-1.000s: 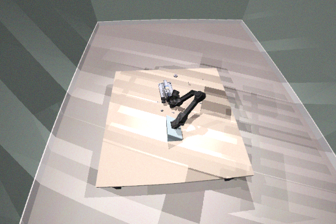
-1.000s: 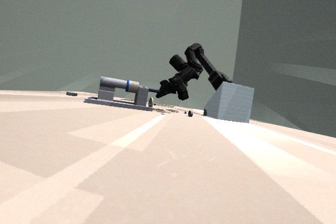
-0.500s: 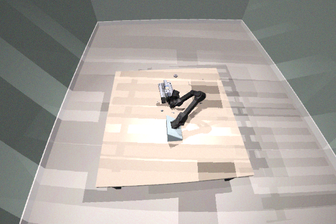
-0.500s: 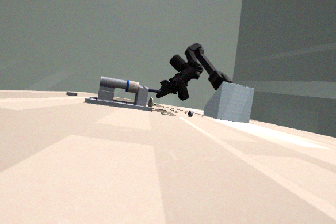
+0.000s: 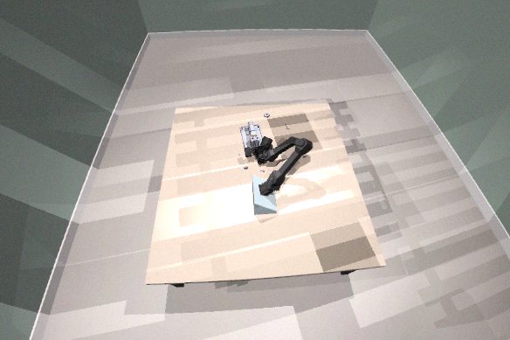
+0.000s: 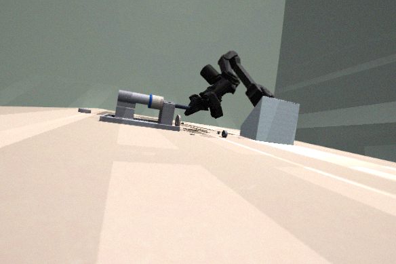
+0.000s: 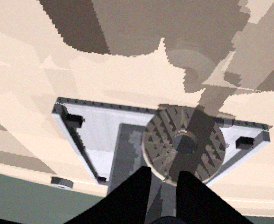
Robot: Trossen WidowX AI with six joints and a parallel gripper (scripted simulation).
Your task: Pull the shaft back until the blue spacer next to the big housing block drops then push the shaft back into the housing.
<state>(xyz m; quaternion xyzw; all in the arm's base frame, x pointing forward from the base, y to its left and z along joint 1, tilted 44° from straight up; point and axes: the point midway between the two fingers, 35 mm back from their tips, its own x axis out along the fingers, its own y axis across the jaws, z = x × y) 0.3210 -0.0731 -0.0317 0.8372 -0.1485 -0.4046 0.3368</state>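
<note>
Now: gripper tip 60 mm short of the dark shaft and 30 mm below it. Round my gripper tip: beige spacer: 100 mm ahead, 20 mm above; then blue spacer: 130 mm ahead, 20 mm above; then dark piece: 110 mm behind, 100 mm to the left, 40 mm below.
</note>
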